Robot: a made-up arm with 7 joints.
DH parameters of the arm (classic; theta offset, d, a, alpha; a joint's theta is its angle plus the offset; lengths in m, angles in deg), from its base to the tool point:
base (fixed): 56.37 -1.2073 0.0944 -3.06
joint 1: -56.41 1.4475 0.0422 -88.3
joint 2: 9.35 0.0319 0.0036 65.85
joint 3: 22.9 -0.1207 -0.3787 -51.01
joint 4: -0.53 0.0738 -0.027 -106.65
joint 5: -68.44 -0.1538 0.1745 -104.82
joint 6: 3.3 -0.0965 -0.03 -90
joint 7: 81.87 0 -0.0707 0
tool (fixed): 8.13 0.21 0 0
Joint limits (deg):
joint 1: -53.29..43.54
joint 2: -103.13..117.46
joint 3: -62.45..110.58
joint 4: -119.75..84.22
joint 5: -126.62..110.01
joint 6: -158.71..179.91
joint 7: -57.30..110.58
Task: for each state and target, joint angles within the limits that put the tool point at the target. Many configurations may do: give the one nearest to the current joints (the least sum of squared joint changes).
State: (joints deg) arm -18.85 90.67 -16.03 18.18 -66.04 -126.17 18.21
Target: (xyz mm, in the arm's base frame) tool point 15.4 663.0 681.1
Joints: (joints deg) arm -11.58 80.49 -46.13 11.02 -55.34 -127.24 18.02
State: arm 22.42 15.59 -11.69 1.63 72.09 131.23 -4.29
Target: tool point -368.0 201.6 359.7
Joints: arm 5.41 22.29 -32.23 -4.01 73.00 108.86 0.98
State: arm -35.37 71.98 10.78 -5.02 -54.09 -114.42 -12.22
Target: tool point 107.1 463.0 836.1
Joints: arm -37.22 68.21 -17.34 -8.60 -44.31 -115.69 -12.02
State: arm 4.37 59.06 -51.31 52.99 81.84 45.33 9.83
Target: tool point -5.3 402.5 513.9
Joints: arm 3.43 65.01 -56.64 22.32 75.30 51.99 5.83
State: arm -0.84 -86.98 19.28 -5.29 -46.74 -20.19 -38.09
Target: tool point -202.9 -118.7 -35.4
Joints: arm 19.84 -103.13 14.08 21.59 -52.69 14.51 -40.84
